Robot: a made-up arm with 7 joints.
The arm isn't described. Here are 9 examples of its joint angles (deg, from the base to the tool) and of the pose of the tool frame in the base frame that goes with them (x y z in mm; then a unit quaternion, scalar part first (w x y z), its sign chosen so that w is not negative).
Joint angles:
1: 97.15 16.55 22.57 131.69 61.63 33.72 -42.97
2: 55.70 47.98 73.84 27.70 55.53 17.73 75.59
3: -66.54 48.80 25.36 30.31 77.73 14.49 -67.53
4: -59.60 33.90 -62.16 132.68 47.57 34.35 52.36
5: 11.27 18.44 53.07 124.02 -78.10 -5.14 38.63
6: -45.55 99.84 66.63 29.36 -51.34 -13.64 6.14
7: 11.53 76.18 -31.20 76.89 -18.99 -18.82 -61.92
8: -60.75 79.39 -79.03 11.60 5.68 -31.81 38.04
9: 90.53 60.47 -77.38 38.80 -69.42 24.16 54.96
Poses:
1: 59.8 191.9 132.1 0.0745 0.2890 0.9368 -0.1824
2: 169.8 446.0 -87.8 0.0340 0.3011 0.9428 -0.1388
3: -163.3 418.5 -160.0 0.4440 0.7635 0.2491 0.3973
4: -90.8 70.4 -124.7 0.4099 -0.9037 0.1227 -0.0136
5: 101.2 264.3 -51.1 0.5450 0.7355 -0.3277 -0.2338
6: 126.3 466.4 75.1 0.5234 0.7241 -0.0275 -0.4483
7: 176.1 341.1 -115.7 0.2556 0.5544 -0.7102 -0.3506
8: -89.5 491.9 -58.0 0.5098 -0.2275 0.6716 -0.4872
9: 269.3 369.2 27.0 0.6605 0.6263 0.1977 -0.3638
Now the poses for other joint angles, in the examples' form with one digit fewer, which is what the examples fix.
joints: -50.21 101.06 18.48 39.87 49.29 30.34 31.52
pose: 149 454 -18 0.947 0.305 -0.094 -0.043
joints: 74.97 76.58 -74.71 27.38 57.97 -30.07 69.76
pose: 164 460 -22 0.714 0.061 -0.575 -0.394
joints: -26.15 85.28 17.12 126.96 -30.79 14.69 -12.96
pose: 138 225 -30 0.214 0.533 -0.572 -0.586
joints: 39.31 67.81 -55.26 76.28 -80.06 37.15 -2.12
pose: 222 299 -115 0.158 0.802 -0.109 -0.565
